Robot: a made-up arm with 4 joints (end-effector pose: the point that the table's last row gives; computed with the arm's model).
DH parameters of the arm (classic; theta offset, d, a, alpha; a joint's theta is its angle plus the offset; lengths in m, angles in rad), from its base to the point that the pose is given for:
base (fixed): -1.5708 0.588 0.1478 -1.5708
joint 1: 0 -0.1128 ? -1.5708
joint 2: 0 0.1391 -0.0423 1.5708
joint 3: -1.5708 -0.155 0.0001 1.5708
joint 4: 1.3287 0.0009 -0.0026 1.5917
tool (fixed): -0.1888 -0.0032 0 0
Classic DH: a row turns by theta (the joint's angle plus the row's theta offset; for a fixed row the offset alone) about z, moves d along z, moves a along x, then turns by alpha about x.
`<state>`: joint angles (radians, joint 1 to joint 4).
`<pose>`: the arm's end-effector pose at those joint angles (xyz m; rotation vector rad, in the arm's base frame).
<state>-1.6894 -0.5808 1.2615 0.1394</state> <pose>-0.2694 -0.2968 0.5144 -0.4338 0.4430 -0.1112</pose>
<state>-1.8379 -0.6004 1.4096 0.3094</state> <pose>-0.2686 -0.3044 0.5407 -0.4577 0.6306 -0.2323</pose>
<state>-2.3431 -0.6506 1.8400 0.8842</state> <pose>-0.2653 -0.3000 0.6294 -0.4715 1.1588 -0.6620</pose>
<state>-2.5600 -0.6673 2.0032 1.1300</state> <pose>-0.2637 -0.2848 0.6634 -0.4311 1.3358 -0.8453</pose>
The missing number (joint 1, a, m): -0.1387
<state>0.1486 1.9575 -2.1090 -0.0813</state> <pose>-0.0181 0.1387 0.4914 -1.4458 1.6062 -0.8140</pose>
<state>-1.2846 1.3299 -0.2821 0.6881</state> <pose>-0.1091 -0.1975 0.2575 -0.9407 -0.4995 -1.6658</pose>
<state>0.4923 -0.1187 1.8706 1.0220</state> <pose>-0.2758 0.0601 0.5428 2.1092 0.6730 0.9240</pose>
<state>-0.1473 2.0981 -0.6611 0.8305</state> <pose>0.0038 0.0835 0.4116 0.0737 0.9034 -2.3845</pose>
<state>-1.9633 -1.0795 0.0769 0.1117</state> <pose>-0.2253 -0.2873 0.6234 -1.6588 0.8056 0.6051</pose>
